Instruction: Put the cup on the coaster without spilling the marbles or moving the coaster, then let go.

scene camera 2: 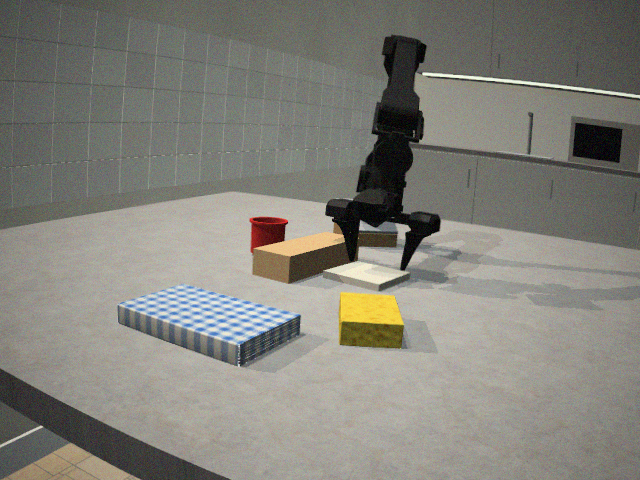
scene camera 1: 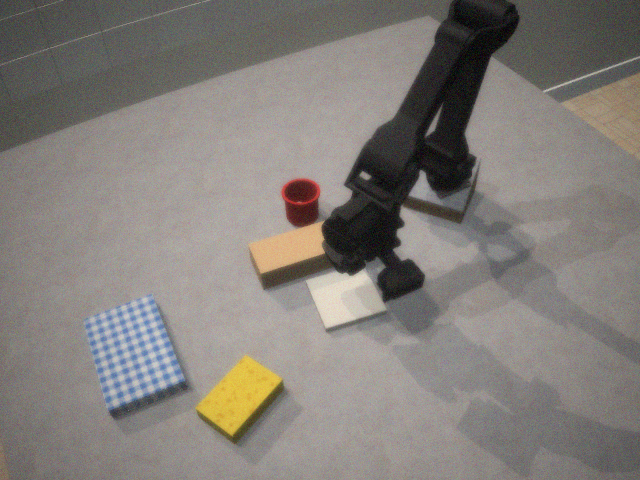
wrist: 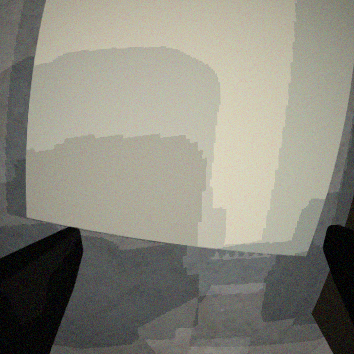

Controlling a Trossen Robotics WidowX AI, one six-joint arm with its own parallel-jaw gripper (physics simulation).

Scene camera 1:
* gripper: 371,281
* pale square coaster: 341,300
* long wooden block: 295,254
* red cup: 303,214
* yellow sponge: 243,395
